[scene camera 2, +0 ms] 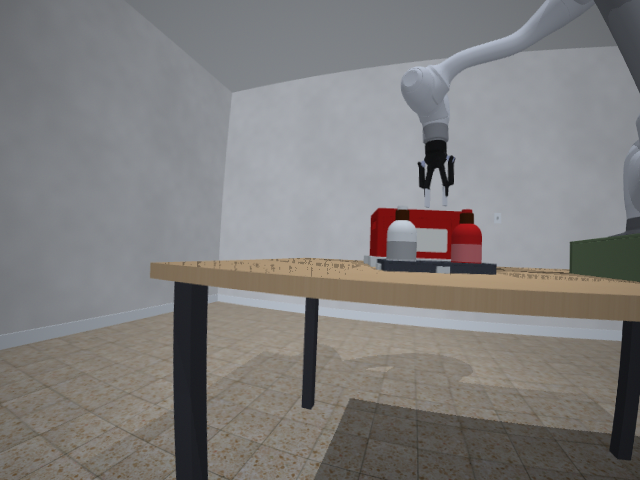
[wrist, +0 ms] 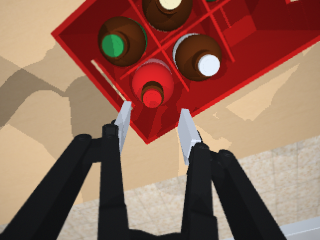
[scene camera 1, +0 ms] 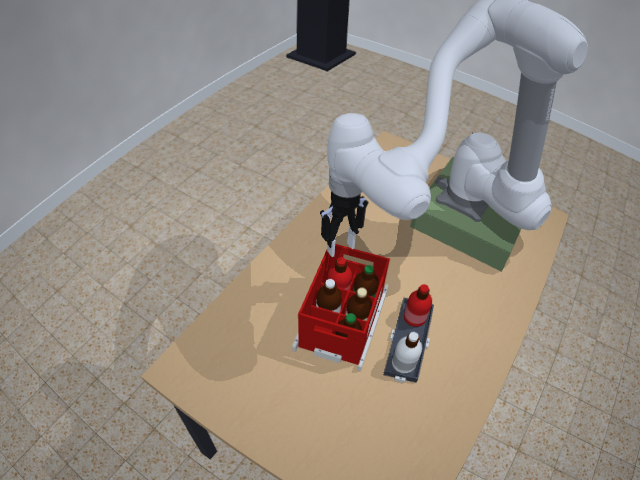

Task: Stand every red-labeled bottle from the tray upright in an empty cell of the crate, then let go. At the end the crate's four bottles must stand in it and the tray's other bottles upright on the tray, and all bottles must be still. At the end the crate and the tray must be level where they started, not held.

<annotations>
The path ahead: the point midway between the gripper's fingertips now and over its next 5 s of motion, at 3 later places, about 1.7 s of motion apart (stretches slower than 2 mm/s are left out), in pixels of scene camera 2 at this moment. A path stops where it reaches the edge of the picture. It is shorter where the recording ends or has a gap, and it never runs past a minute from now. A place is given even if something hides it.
The gripper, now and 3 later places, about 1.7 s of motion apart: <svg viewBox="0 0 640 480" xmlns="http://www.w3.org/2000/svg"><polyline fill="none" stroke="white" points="435,206 463,188 468,196 468,210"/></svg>
</annotations>
